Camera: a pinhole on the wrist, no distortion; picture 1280 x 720 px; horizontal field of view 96.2 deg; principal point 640.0 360.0 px. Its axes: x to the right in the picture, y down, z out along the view. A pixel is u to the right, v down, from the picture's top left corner.
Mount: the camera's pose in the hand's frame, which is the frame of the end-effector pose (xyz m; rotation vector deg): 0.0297 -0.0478 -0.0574 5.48 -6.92 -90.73
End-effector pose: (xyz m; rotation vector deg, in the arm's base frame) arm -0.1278 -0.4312 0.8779 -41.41 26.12 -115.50
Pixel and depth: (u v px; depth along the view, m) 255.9 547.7 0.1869
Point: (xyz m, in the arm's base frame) -0.0168 -0.5337 0.9551
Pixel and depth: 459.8 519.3 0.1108
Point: -0.1174 -0.4663 0.9412
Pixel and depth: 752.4 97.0 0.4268
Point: 0.1064 -0.1886 1.1357
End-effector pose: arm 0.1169 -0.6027 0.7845 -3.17 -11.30 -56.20
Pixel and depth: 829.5 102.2 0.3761
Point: -0.1630 -0.4970 1.0293
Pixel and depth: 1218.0 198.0 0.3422
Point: -0.3050 -0.6828 1.0137
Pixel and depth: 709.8 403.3 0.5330
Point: -0.0391 -0.5923 1.2470
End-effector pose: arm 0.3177 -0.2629 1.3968 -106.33 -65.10 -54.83
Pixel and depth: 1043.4 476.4 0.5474
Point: 0.0521 0.3385 1.3125
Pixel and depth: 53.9 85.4 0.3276
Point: 0.5854 -0.2098 1.0851
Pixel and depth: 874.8 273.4 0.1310
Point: 0.2386 -0.1722 1.3787
